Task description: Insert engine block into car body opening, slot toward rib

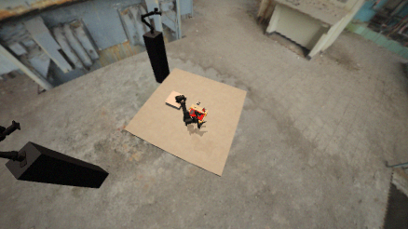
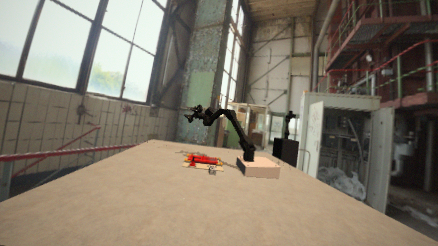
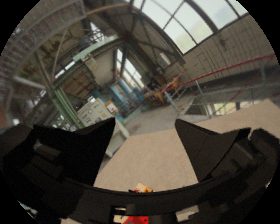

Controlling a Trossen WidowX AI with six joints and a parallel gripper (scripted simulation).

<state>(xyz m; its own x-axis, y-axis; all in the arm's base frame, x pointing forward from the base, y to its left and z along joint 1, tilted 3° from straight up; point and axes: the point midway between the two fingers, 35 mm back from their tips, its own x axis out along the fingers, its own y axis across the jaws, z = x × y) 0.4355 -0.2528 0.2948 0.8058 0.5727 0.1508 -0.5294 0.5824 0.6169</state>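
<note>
Right now my gripper tip is 23 cm past the grey engine block, 35 cm to the right of it and 32 cm above it.
</note>
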